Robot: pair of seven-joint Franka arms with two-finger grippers.
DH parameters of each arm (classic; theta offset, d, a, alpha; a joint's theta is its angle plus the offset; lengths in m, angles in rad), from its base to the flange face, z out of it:
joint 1: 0 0.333 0 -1.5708
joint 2: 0 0 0 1.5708
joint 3: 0 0.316 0.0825 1.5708
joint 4: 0 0 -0.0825 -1.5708
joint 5: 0 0.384 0 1.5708
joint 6: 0 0 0.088 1.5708
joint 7: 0 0.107 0 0
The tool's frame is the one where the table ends.
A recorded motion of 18 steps. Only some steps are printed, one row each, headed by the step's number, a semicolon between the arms.
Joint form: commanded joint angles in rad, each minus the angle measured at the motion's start. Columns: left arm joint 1, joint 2, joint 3, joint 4, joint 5, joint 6, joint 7; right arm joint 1, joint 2, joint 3, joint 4, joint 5, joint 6, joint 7.
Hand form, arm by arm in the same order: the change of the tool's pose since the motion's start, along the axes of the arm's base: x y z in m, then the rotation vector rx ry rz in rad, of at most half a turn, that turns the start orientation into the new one. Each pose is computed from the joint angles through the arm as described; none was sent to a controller.
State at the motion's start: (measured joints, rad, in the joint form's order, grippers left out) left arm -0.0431 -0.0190 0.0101 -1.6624 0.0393 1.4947 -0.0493; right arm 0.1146 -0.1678 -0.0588 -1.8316 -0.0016 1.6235 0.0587
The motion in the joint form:
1: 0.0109 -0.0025 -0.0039 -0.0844 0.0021 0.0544 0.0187; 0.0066 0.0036 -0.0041 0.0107 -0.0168 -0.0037 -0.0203
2: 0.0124 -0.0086 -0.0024 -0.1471 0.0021 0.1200 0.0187; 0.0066 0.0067 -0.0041 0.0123 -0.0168 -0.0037 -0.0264
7: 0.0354 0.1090 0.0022 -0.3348 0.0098 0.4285 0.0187; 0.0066 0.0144 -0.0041 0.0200 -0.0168 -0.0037 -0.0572
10: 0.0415 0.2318 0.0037 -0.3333 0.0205 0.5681 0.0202; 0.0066 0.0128 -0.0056 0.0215 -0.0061 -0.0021 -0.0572
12: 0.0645 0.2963 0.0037 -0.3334 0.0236 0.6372 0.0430; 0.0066 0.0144 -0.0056 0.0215 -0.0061 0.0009 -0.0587
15: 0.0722 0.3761 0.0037 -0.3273 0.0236 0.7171 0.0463; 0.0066 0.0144 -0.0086 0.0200 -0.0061 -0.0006 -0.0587
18: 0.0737 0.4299 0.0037 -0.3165 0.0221 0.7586 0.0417; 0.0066 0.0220 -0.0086 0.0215 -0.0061 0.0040 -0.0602
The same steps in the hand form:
1: -0.0009 0.0038 -0.0337 -0.0003 0.0283 -0.0139; 0.0013 -0.0005 0.0029 -0.0153 -0.0043 0.0242
2: -0.0010 0.0052 -0.0549 -0.0010 0.0194 -0.0135; 0.0022 -0.0004 0.0021 -0.0153 -0.0028 0.0303
7: 0.0181 0.0191 -0.1836 0.0023 0.0165 -0.0017; 0.0047 -0.0002 0.0019 -0.0145 -0.0027 0.0610
10: 0.0400 0.0232 -0.2426 0.0089 -0.0015 -0.0079; 0.0045 0.0000 0.0035 -0.0034 -0.0071 0.0586
12: 0.0475 0.0363 -0.2751 0.0064 -0.0046 -0.0129; 0.0052 0.0001 0.0030 -0.0034 -0.0085 0.0601
15: 0.0553 0.0405 -0.3138 0.0039 -0.0106 -0.0126; 0.0051 -0.0015 0.0021 -0.0031 -0.0054 0.0571
18: 0.0599 0.0412 -0.3385 0.0023 -0.0094 -0.0075; 0.0076 -0.0013 -0.0006 -0.0035 -0.0040 0.0586

